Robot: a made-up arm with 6 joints.
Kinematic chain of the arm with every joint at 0, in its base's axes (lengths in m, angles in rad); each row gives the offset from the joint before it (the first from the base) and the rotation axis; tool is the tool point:
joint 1: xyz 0 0 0.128 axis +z
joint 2: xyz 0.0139 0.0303 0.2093 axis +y
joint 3: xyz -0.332 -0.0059 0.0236 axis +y
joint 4: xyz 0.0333 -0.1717 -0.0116 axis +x
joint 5: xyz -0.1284 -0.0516 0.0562 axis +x
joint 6: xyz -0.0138 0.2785 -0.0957 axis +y
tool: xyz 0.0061 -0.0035 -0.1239
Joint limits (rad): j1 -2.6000..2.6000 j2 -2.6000..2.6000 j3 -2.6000..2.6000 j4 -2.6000..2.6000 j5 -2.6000..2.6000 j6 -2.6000..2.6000
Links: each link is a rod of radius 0.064 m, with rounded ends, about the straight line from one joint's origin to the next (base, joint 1, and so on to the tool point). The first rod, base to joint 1, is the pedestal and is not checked.
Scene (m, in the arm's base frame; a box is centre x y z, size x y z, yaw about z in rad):
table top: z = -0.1
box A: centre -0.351 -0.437 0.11 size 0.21 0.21 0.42 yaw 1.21
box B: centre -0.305 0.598 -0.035 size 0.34 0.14 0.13 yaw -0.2
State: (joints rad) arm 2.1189 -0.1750 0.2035 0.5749 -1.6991 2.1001
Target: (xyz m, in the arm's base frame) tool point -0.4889 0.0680 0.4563
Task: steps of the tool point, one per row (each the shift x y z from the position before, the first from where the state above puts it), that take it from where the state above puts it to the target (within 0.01 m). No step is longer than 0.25 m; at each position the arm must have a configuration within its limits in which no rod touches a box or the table.
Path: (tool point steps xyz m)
1: -0.0022 -0.1081 0.1629
2: -0.0474 -0.0631 0.1928
3: -0.0639 0.0108 0.1907
4: -0.0405 0.0825 0.1512
5: 0.0101 0.1201 0.0811
6: 0.0573 0.1108 -0.0026
7: -0.1237 -0.0895 -0.0002
8: -0.1470 -0.0455 -0.0140
9: -0.1569 0.0039 -0.0300
10: -0.1499 0.0546 -0.0489
11: -0.1245 0.1008 -0.0707
12: -0.0799 0.1347 -0.0936
13: -0.0205 0.1483 -0.1144

